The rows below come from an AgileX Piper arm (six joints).
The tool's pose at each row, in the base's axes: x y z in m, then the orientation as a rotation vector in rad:
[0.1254 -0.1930 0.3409 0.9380 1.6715 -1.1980]
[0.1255 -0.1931 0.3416 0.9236 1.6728 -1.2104]
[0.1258 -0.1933 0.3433 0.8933 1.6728 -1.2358]
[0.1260 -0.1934 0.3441 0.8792 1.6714 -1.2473]
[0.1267 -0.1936 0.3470 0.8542 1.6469 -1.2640]
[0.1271 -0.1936 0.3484 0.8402 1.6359 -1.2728]
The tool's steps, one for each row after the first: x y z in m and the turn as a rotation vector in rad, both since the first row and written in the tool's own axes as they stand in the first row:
[-0.0007 -0.0002 0.0000 0.0017 -0.0080 -0.0129]
[-0.0024 -0.0005 -0.0001 0.0054 -0.0265 -0.0383]
[-0.0032 -0.0006 -0.0001 0.0072 -0.0359 -0.0493]
[-0.0062 -0.0009 -0.0002 0.0120 -0.0681 -0.0548]
[-0.0076 -0.0010 -0.0004 0.0139 -0.0841 -0.0593]

